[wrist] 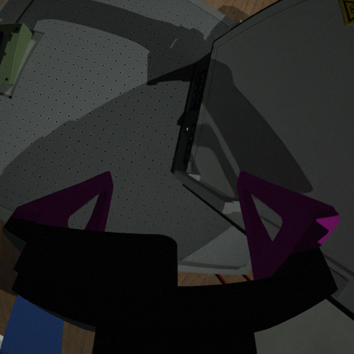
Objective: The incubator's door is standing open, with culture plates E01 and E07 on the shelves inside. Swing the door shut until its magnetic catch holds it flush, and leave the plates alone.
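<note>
The incubator (295,65) fills the right side of the wrist view, its broad grey top seen from above. Its dark front strip with a small display (195,107) faces left. A pale grey edge piece (212,192) with small light parts runs from the strip's lower end toward the lower right, partly behind the right finger. It may belong to the door, but its angle cannot be told. Plates E01 and E07 do not show. My gripper (174,178) is open and empty, its magenta fingers spread above the incubator's near front corner, with the right finger overlapping the incubator in the view.
A perforated grey table top (100,115) lies left of the incubator, partly in shadow. A green block-like object (19,56) stands at the upper left edge. A blue object (34,327) is at the lower left. A yellow warning label (349,11) is at the upper right.
</note>
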